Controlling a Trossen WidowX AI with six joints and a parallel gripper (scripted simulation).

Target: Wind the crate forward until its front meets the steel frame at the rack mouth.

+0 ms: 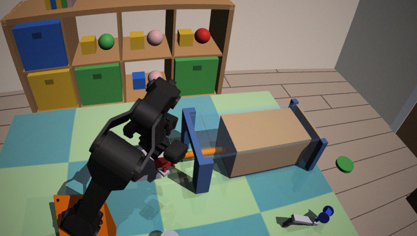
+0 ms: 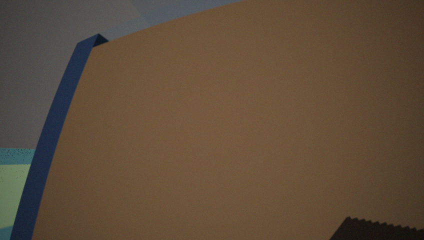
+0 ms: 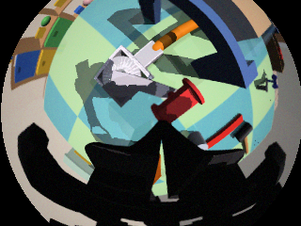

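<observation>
Right now my gripper tip is 30 mm short of the red knob and 30 mm above it. Round my gripper tip: blue frame: 140 mm ahead, 80 mm to the left, 60 mm below; then crank handle: 60 mm below, 30 mm to the left, 10 mm ahead; then grey winch: 130 mm below, 90 mm to the left, 30 mm behind.
</observation>
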